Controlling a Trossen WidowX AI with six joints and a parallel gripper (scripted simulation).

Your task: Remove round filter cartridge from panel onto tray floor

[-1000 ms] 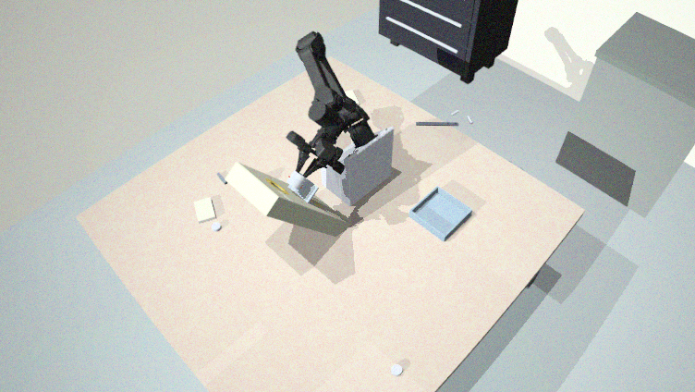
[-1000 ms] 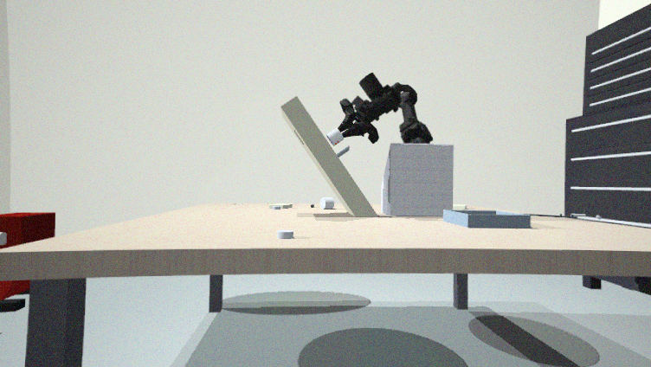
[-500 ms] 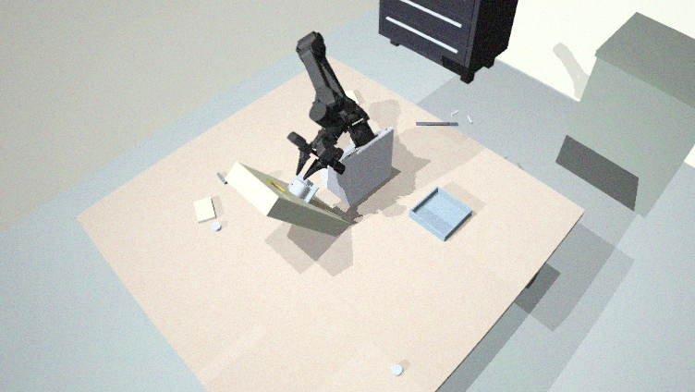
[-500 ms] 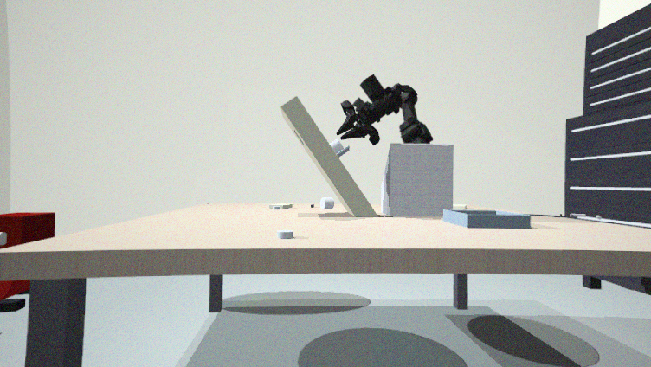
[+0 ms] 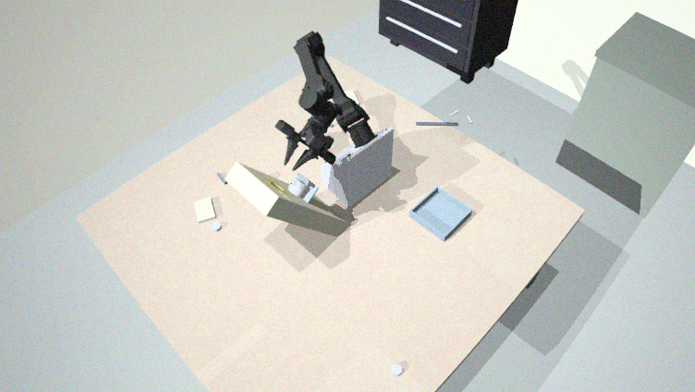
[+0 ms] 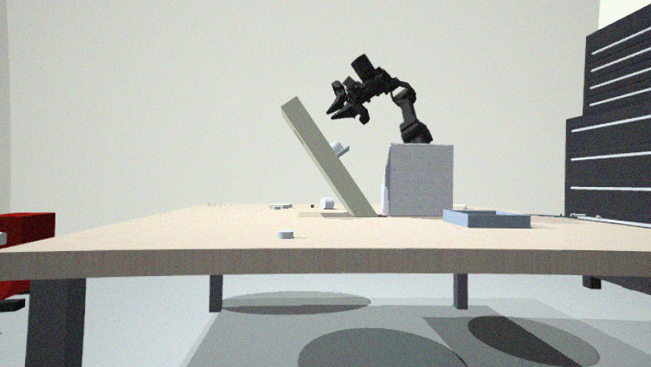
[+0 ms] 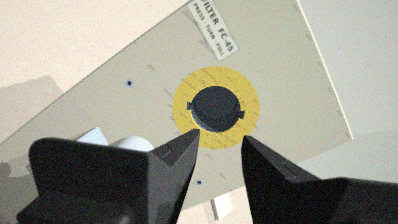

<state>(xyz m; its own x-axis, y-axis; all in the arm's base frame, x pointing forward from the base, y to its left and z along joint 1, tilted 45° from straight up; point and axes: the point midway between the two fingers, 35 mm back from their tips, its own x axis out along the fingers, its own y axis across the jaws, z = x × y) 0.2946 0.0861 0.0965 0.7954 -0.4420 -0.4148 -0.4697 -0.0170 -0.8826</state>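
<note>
The white round filter cartridge is 10 cm below my gripper tip and 3 cm behind it. Round my gripper tip: blue-grey tray (37 cm behind, 31 cm below, 29 cm to the left).
</note>
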